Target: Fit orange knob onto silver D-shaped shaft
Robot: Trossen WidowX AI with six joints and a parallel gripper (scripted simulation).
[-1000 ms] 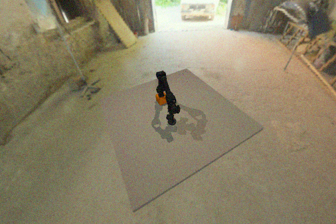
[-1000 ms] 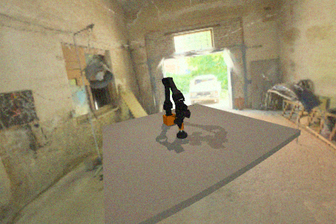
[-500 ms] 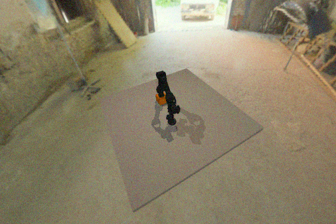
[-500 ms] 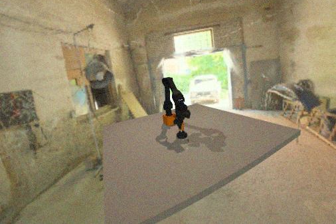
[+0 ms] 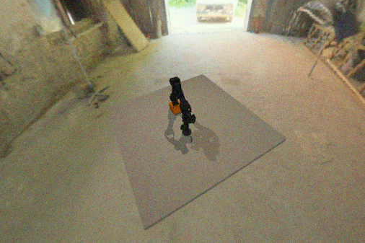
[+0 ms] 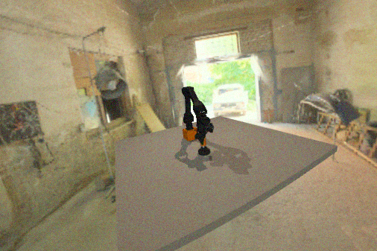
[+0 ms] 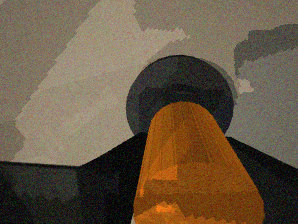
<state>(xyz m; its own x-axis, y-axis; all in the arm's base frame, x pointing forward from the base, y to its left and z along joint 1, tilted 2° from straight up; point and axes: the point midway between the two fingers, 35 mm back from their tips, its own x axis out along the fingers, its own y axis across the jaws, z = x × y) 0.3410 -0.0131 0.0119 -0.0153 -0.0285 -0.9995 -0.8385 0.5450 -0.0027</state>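
Right now my gripper tip is 3 cm below the orange knob. The rest, counted from my gripper tip: round black pedestal: 4 cm below.
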